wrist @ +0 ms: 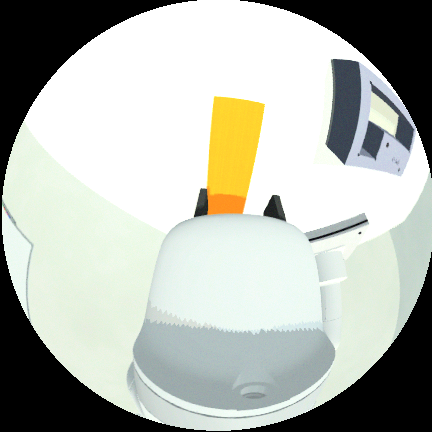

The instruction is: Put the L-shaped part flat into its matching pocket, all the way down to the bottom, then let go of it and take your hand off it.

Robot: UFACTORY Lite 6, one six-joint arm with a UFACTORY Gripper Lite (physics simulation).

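Where they show: hand, its tool point: (238, 213); arm's base, origin of its link: (321, 257).
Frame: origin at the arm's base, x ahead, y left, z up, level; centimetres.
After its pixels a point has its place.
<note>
The L-shaped part (232, 150) @[x 38.1, y 4.7, z 0.0 cm] is yellow-orange and lies between and ahead of my fingers, its long side running away from them. Its near end is a darker orange and runs in behind the white housing, so the short leg does not show clearly. My gripper (240, 194) @[x 36.1, y 5.7, z 3.3 cm] is open. The left finger is right beside the part's near left edge, and there is a gap between the part and the right finger. Whether the left finger touches it, I cannot tell. The grey pocket block (364, 110) stands at the upper right, apart from the part, with its pale pocket floor showing.
A flat white piece with a dark slot (350, 234) @[x 10.8, y -7.2, z -0.7 cm] lies right of the right finger, partly hidden by the housing. A pale panel (17, 265) shows at the far left edge. My rounded white housing (237, 270) covers the lower middle of the view.
</note>
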